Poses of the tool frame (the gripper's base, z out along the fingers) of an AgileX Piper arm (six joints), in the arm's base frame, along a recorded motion.
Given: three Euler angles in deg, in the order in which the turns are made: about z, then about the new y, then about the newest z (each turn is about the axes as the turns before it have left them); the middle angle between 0 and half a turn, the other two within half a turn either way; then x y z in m.
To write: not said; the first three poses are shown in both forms.
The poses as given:
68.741 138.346 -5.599 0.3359 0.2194 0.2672
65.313 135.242 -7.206 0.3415 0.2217 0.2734
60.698 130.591 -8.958 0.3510 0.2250 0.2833
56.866 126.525 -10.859 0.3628 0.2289 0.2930
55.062 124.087 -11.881 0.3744 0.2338 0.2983
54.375 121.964 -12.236 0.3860 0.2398 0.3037
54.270 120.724 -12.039 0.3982 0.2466 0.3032
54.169 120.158 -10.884 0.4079 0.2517 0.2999
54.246 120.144 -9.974 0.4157 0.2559 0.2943
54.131 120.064 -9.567 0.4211 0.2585 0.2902
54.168 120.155 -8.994 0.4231 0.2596 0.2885
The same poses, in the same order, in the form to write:
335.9 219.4 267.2 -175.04 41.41 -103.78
341.5 221.7 273.4 -172.91 44.31 -104.59
351.0 225.0 283.3 -169.70 48.60 -105.68
362.8 228.9 293.0 -165.73 52.11 -105.27
374.4 233.8 298.3 -163.08 54.14 -104.36
386.0 239.8 303.7 -161.24 56.01 -103.35
398.2 246.6 303.2 -160.66 57.22 -103.07
407.9 251.7 299.9 -162.00 58.11 -104.89
415.7 255.9 294.3 -163.39 58.40 -106.45
421.1 258.5 290.2 -163.98 58.59 -107.27
423.1 259.6 288.5 -164.94 58.65 -108.34

